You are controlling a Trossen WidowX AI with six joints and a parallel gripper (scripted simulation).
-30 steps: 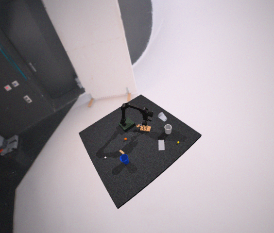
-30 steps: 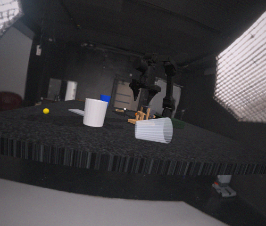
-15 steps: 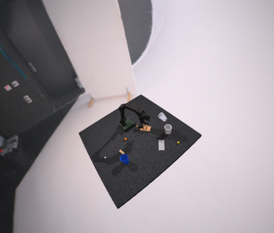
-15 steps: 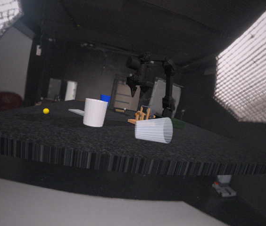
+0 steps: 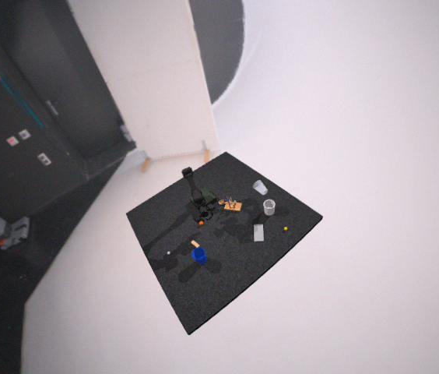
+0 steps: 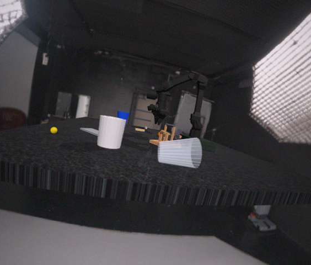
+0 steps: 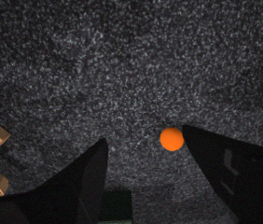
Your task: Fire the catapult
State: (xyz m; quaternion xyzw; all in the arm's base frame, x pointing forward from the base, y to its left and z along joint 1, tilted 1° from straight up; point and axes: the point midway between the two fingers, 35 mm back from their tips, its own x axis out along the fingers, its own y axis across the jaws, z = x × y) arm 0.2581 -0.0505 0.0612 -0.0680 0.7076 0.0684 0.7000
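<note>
My gripper tip is now 4 cm past the orange ball, 5 cm to the left of it and 7 cm above it. Round my gripper tip: small wooden block (10 cm ahead, 18 cm to the right, 7 cm below); wooden catapult (6 cm behind, 24 cm to the left, 3 cm below); blue cup (25 cm ahead, 20 cm to the right, 5 cm below).
</note>
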